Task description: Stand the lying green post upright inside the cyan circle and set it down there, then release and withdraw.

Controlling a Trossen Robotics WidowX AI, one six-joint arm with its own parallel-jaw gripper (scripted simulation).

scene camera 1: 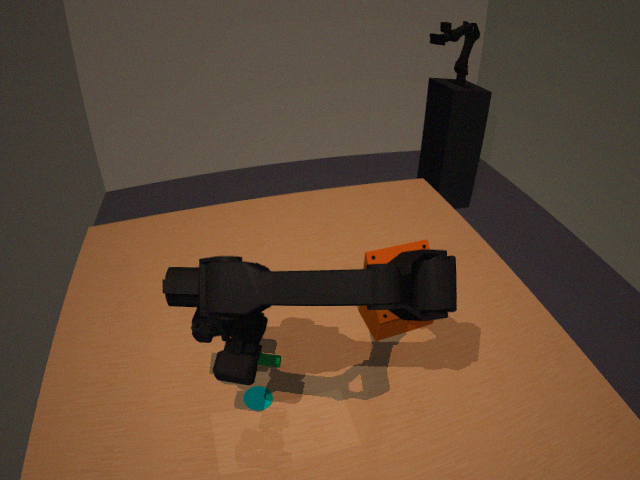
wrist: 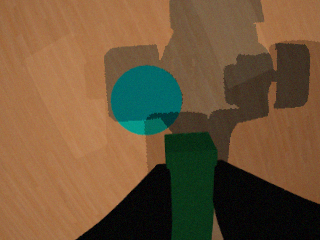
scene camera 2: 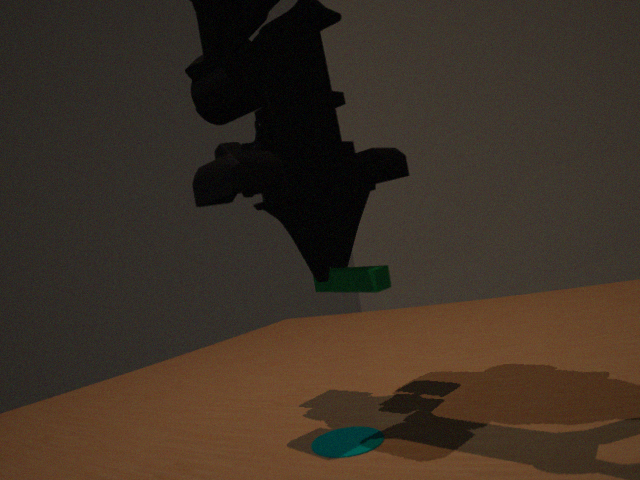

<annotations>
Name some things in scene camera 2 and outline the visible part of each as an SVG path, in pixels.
My gripper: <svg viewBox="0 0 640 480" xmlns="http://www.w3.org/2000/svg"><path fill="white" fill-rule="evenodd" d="M296 78L277 83L262 93L264 107L255 111L255 140L252 143L243 143L242 145L239 142L219 143L214 154L215 160L198 168L194 175L192 186L196 207L215 206L233 202L237 194L241 193L244 197L253 197L255 194L261 193L263 202L253 204L254 208L268 212L282 223L295 242L316 281L327 282L329 280L330 268L348 267L358 226L370 191L376 189L376 183L407 177L410 174L406 157L397 148L377 147L356 153L354 141L342 141L336 108L345 104L343 92L332 91L331 82L328 79L321 77Z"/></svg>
A green post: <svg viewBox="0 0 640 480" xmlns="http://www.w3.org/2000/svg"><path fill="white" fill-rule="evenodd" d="M389 266L330 268L329 280L327 282L317 282L313 276L316 292L379 293L391 288Z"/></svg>
</annotations>
